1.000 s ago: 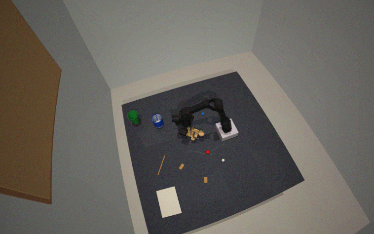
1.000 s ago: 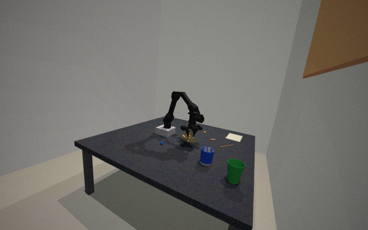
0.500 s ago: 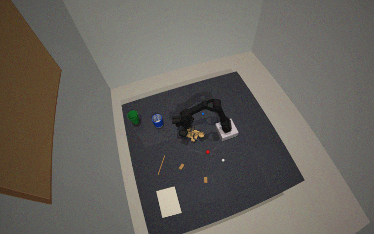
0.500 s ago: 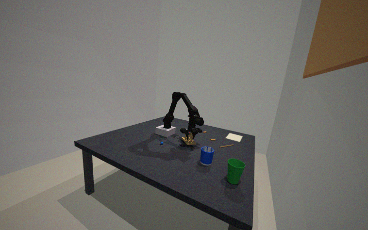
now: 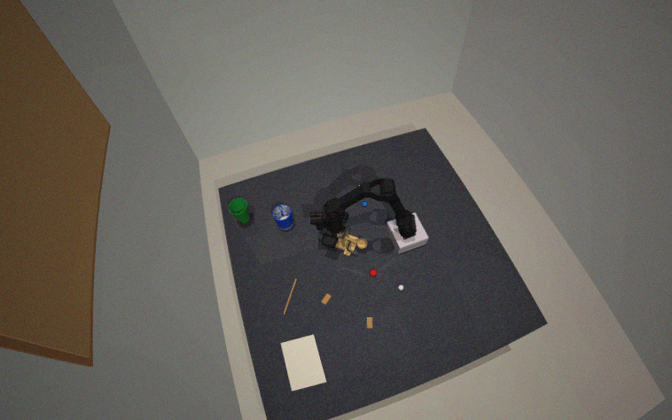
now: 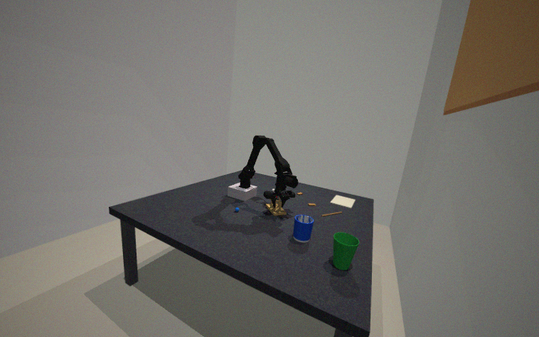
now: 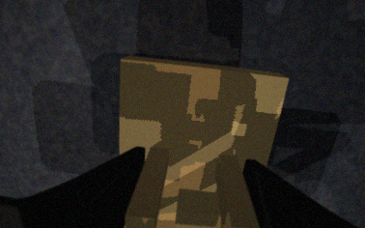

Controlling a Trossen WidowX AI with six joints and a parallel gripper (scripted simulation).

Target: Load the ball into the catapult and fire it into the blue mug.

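Right now my gripper tip is 9 cm past the red ball, 23 cm to the right of it and 2 cm above it. Round my gripper tip: wooden catapult: 4 cm behind, 6 cm to the left, 2 cm above; then blue mug: 21 cm ahead, 20 cm to the right; then blue ball: 21 cm behind, 13 cm to the right, 2 cm below.
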